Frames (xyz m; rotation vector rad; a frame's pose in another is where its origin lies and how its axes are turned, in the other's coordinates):
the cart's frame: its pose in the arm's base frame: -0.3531 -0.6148 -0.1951 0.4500 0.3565 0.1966
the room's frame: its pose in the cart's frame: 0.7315 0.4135 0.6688 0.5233 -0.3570 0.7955
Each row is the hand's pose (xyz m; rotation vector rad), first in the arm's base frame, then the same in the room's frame.
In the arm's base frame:
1: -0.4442 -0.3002 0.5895 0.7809 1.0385 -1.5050
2: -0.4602 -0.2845 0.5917 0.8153 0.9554 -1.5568
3: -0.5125 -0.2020 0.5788 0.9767 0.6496 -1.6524
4: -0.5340 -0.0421 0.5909 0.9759 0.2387 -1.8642
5: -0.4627 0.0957 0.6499 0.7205 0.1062 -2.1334
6: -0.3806 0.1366 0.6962 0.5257 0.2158 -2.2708
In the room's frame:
1: -0.5733 0.8071 -0.1641 0.2319 -0.1890 -2.4563
2: -0.5761 0.8220 -0.1807 0.2285 -0.3035 -2.4488
3: -0.5795 0.8622 -0.2707 0.2428 -0.6745 -2.3254
4: -0.5103 0.9167 -0.4064 0.1047 -1.1511 -2.2595
5: -0.3623 0.9427 -0.4769 -0.1227 -1.3795 -2.4473
6: -0.2604 0.9331 -0.4681 -0.2190 -1.3325 -2.6709

